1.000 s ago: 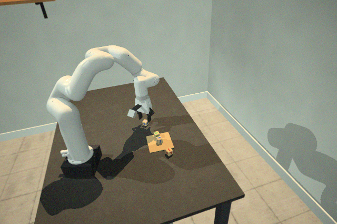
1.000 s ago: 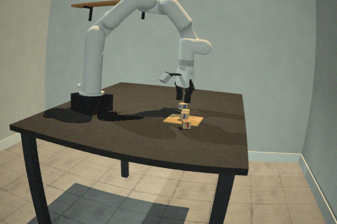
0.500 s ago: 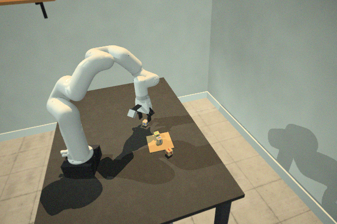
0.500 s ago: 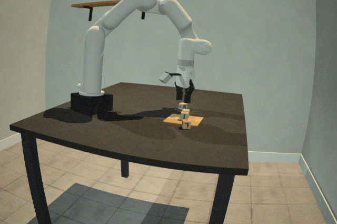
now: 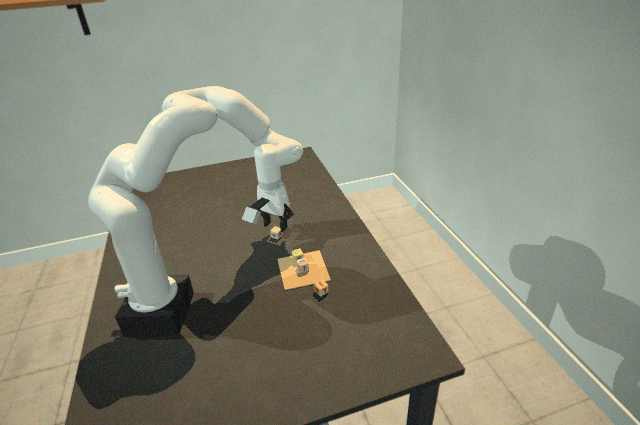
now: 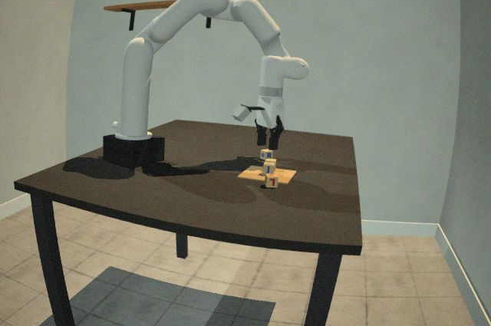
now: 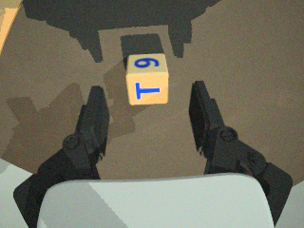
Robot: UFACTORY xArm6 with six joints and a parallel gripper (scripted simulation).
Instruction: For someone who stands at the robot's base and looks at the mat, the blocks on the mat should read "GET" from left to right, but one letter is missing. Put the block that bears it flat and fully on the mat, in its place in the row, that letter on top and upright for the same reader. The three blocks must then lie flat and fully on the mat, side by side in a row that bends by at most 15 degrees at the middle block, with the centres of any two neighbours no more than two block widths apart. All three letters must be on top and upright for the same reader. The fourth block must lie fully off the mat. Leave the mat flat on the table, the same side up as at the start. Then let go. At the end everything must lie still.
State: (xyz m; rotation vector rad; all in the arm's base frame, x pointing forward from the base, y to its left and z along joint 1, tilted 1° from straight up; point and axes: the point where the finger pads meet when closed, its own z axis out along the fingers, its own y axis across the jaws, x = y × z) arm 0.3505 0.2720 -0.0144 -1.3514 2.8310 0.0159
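My gripper is now 190 mm to the left of the mat, 70 mm short of it and 50 mm above it. From my hand the other things lie so: block: 290 mm to the right, 110 mm ahead, 40 mm below.
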